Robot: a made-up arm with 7 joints.
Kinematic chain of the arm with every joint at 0, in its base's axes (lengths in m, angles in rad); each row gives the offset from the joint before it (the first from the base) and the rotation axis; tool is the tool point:
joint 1: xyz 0 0 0.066 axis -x
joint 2: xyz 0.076 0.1 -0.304 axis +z
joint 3: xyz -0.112 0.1 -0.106 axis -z
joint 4: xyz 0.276 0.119 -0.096 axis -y
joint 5: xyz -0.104 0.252 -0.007 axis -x
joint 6: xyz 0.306 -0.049 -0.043 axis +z
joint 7: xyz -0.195 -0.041 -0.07 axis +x
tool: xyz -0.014 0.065 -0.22
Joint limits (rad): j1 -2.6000..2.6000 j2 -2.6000..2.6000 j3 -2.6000..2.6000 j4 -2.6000..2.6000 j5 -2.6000..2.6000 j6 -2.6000..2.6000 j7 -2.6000..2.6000
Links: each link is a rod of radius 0.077 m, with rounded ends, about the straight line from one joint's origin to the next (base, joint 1, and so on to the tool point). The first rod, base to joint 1, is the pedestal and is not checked.
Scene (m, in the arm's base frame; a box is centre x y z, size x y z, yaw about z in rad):
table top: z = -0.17
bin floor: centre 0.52 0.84 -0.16 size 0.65 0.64 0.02 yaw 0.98
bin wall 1: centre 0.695 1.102 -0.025 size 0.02 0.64 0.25 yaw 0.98
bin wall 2: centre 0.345 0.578 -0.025 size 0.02 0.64 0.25 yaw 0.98
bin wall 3: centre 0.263 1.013 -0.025 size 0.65 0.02 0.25 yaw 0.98
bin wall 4: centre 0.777 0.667 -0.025 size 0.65 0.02 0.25 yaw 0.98
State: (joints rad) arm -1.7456 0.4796 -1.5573 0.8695 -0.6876 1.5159 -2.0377
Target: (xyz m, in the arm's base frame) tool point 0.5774 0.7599 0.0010
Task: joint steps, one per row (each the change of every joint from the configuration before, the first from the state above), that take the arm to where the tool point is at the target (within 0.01 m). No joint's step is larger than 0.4 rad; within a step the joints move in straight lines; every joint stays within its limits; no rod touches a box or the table.
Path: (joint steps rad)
1: -0.1424 0.0985 -0.1378 -0.3490 0.0184 -0.2116 -0.0937
2: -0.1424 0.0985 -0.1378 -0.3490 0.0184 -0.2117 -0.0937
3: -0.1424 0.0986 -0.1378 -0.3491 0.0184 -0.2116 -0.0938
4: -0.1424 0.0985 -0.1378 -0.3490 0.0184 -0.2116 -0.0937
5: -0.1424 0.0985 -0.1378 -0.3490 0.0184 -0.2116 -0.0937
6: -0.1424 0.0985 -0.1378 -0.3490 0.0184 -0.2117 -0.0937
7: 0.0000 0.3059 -0.0432 0.3814 -0.1006 0.1088 0.0174
8: 0.0000 0.3058 -0.0432 0.3813 -0.1005 0.1087 0.0175
9: 0.0000 0.3059 -0.0431 0.3814 -0.1006 0.1088 0.0174
10: 0.0000 0.3058 -0.0432 0.3814 -0.1006 0.1087 0.0175
11: 0.0000 0.3059 -0.0432 0.3814 -0.1006 0.1088 0.0174
12: 0.0000 -0.0718 0.0000 0.0989 0.0910 0.3338 0.1987
13: 0.0000 -0.0717 0.0000 0.0989 0.0911 0.3339 0.1987

